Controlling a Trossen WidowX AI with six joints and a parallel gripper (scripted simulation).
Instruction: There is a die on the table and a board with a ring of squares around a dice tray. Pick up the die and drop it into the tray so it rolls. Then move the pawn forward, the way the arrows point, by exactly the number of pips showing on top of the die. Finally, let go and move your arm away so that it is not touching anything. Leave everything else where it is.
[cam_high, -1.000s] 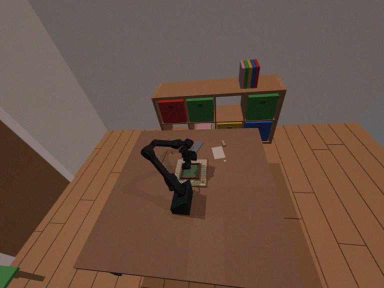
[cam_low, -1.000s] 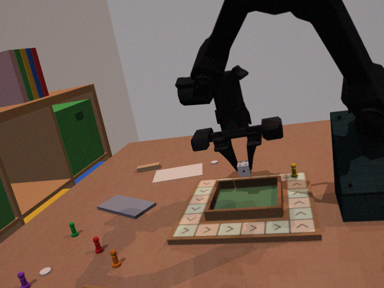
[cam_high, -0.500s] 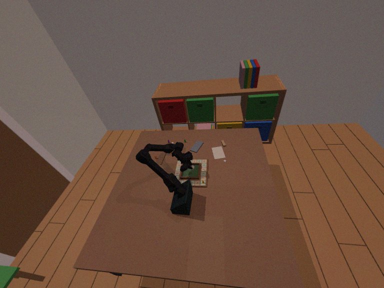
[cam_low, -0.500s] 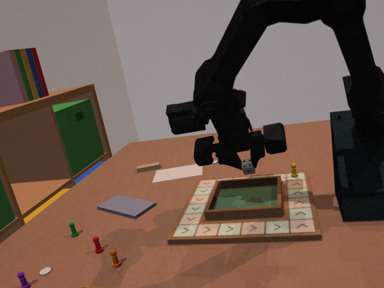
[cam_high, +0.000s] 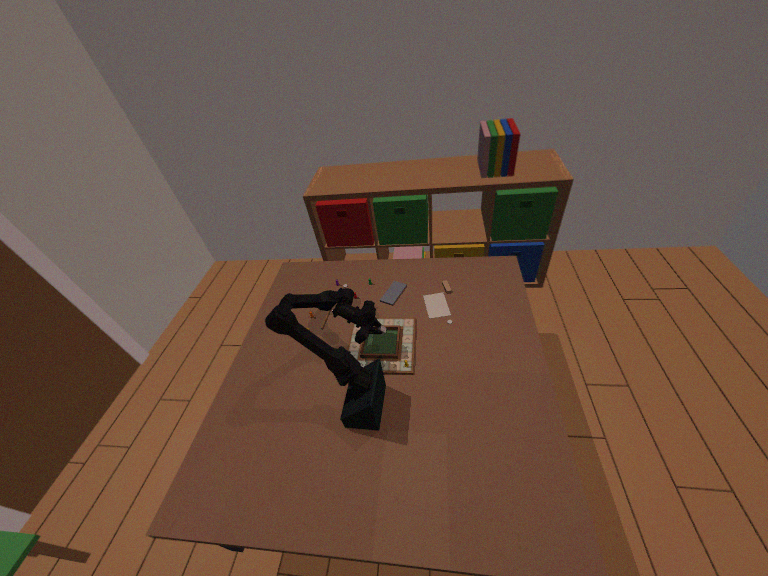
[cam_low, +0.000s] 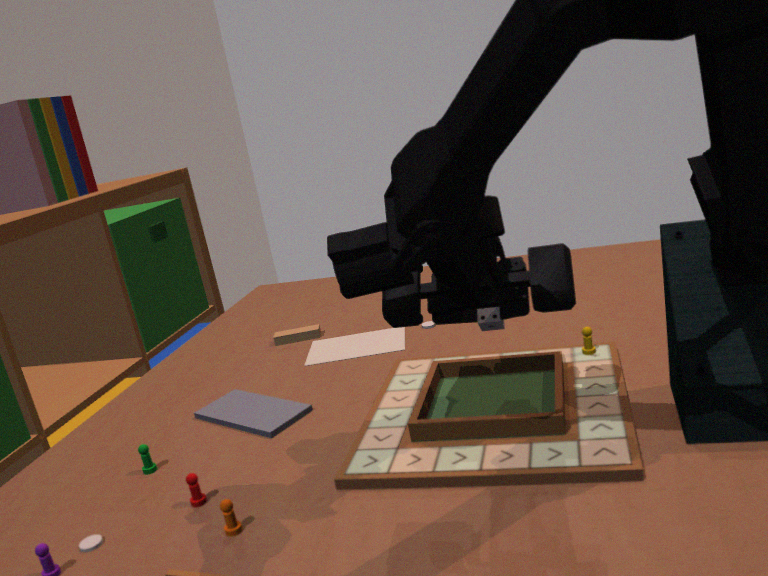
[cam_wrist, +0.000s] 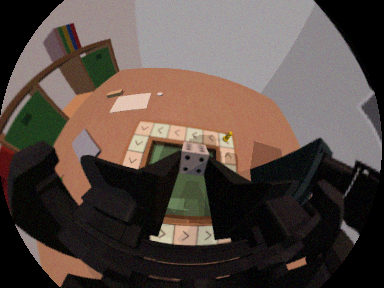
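My gripper tip is now right at the white die. Also, from my gripper tip: grey tile (32 cm ahead, 1 cm to the left, 10 cm below); then yellow pawn (10 cm behind, 10 cm to the right, 8 cm below); then green tray floor (1 cm ahead, 2 cm to the left, 10 cm below).
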